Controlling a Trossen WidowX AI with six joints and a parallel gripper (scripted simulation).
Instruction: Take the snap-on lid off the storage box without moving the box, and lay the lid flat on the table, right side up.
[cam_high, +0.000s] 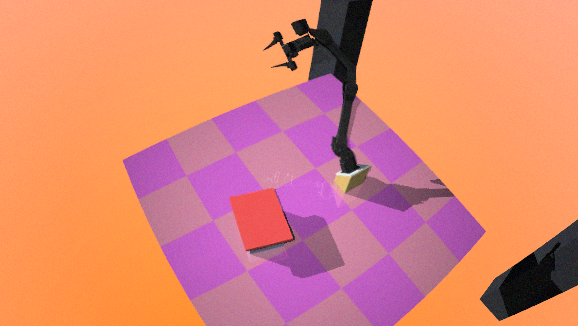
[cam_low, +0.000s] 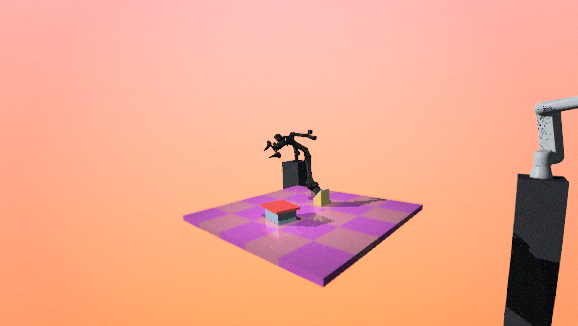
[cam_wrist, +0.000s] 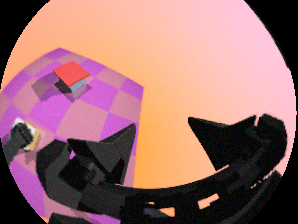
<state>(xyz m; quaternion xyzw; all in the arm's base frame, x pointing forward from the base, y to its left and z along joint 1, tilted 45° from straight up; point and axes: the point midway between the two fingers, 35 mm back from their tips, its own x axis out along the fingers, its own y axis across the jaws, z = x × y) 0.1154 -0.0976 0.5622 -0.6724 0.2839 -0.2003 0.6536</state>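
Now: gripper tip 33 cm short of the red lid, 46 cm to the right of it and 31 cm above it. The rest, counted from my gripper tip: storage box: 33 cm ahead, 46 cm to the left, 36 cm below.
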